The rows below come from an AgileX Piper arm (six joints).
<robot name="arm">
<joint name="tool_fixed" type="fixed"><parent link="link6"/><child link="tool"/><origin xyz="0 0 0" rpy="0 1.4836 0"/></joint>
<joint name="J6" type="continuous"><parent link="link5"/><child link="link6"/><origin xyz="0.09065 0 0.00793" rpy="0 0 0"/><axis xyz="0.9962 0 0.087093"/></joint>
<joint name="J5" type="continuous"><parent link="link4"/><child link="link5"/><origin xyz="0 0 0" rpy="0 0 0"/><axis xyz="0 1 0"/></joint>
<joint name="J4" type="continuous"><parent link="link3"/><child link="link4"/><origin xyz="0.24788 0 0.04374" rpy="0 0 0"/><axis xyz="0.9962 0 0.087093"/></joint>
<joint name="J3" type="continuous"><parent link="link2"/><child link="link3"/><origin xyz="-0.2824 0 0.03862" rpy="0 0 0"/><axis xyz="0 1 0"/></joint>
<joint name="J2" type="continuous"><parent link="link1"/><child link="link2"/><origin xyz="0 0 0" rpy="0 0 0"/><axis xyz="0 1 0"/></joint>
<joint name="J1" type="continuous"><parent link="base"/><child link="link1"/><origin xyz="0 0 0.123" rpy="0 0 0"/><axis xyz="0 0 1"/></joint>
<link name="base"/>
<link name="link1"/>
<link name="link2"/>
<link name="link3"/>
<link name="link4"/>
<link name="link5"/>
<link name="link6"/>
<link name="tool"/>
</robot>
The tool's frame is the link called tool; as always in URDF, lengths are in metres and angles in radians. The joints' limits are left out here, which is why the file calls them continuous.
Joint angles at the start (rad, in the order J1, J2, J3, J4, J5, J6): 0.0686 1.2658 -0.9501 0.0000 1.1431 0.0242
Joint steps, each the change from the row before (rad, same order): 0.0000 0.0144 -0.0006 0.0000 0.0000 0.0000; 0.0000 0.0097 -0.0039 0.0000 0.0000 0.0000; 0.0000 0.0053 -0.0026 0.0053 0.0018 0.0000; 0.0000 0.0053 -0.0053 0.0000 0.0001 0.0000; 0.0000 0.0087 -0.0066 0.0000 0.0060 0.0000; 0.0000 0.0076 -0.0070 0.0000 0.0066 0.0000; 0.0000 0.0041 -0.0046 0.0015 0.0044 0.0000; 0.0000 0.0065 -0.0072 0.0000 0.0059 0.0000; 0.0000 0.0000 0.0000 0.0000 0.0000 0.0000
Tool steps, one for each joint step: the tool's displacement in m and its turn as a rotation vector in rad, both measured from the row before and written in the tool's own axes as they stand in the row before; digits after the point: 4 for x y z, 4 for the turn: -0.0017 0.0000 0.0034 0.0003 0.0138 0.0000; -0.0017 0.0000 0.0015 0.0001 0.0058 0.0000; -0.0009 0.0005 0.0007 -0.0047 0.0046 0.0022; -0.0015 0.0000 0.0001 0.0000 0.0001 0.0000; -0.0016 0.0000 0.0006 0.0002 0.0081 0.0000; -0.0015 0.0000 0.0002 0.0002 0.0072 0.0000; -0.0008 0.0001 -0.0001 -0.0013 0.0039 0.0006; -0.0014 0.0000 -0.0001 0.0001 0.0052 0.0000; 0.0000 0.0000 0.0000 0.0000 0.0000 0.0000
